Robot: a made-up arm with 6 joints.
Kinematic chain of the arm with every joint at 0, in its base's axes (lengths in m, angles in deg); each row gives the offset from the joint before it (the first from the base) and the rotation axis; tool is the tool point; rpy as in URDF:
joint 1: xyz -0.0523 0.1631 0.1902 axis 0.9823 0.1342 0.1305
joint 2: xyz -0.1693 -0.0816 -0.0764 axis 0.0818 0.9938 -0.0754
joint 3: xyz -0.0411 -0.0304 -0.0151 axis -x
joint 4: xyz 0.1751 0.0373 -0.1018 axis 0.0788 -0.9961 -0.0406
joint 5: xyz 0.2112 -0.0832 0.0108 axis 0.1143 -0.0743 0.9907
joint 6: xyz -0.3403 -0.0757 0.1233 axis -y
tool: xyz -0.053 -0.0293 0.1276 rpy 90 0 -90
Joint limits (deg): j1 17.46..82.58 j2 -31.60..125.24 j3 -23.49..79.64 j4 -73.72..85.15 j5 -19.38..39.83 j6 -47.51..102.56
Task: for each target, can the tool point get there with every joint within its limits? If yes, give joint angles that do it. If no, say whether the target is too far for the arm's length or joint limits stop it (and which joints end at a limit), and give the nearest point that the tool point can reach.
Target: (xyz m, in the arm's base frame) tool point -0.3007 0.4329 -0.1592
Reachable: yes | joints 74.44 113.35 -5.05 -59.64 -2.04 -9.50
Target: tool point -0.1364 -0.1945 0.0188
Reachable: yes | joints 42.95 67.06 54.84 63.59 19.70 -12.92
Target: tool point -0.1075 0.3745 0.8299
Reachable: no: joint limits stop it (at a limit: joint 1, joint 2, joint 3) | nearest point -0.1242 0.1029 0.4821 | short by 0.442 m
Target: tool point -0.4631 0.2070 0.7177
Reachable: no: joint limits stop it (at a limit: joint 1, joint 2, joint 3, joint 4) | nearest point -0.4167 0.1465 0.4062 | short by 0.321 m
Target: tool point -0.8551 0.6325 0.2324
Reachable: no: joint limits stop it (at a limit: joint 1, joint 3, joint 4) | nearest point -0.5727 0.4103 0.1081 | short by 0.380 m
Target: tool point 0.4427 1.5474 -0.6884
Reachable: no: too far | nearest point -0.0282 0.5944 -0.1649 | short by 1.185 m
